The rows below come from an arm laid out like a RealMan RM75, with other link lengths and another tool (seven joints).
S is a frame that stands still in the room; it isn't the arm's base.
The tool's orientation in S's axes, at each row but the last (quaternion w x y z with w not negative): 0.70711, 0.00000, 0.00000, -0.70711; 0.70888, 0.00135, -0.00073, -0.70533; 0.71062, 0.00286, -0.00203, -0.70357; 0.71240, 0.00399, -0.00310, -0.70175; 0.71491, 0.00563, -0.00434, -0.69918; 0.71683, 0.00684, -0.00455, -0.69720; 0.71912, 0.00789, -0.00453, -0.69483; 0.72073, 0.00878, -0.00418, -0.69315; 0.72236, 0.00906, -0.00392, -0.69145; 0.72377, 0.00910, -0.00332, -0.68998; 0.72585, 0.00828, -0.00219, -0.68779
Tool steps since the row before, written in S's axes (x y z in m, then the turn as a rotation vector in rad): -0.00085, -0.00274, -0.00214, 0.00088, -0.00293, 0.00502; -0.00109, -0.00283, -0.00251, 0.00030, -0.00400, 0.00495; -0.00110, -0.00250, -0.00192, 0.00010, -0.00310, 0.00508; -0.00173, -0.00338, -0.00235, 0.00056, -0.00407, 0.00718; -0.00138, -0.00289, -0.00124, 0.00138, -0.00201, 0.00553; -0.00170, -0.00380, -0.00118, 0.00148, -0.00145, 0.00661; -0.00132, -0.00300, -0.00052, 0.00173, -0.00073, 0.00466; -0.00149, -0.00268, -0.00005, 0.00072, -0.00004, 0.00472; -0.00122, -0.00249, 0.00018, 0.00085, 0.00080, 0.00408; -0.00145, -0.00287, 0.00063, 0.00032, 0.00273, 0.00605; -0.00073, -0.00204, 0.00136, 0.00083, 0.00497, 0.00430
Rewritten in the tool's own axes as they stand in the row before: 0.00274, -0.00085, -0.00214, 0.00293, 0.00088, 0.00502; 0.00283, -0.00111, -0.00250, 0.00400, 0.00029, 0.00495; 0.00249, -0.00114, -0.00191, 0.00310, 0.00010, 0.00508; 0.00336, -0.00180, -0.00233, 0.00407, 0.00057, 0.00718; 0.00286, -0.00146, -0.00121, 0.00203, 0.00141, 0.00551; 0.00375, -0.00182, -0.00114, 0.00147, 0.00155, 0.00659; 0.00296, -0.00143, -0.00048, 0.00077, 0.00179, 0.00463; 0.00262, -0.00159, 0.00000, 0.00004, 0.00080, 0.00471; 0.00243, -0.00132, 0.00022, -0.00079, 0.00096, 0.00406; 0.00279, -0.00157, 0.00068, -0.00276, 0.00056, 0.00602; 0.00199, -0.00082, 0.00139, -0.00495, 0.00116, 0.00424
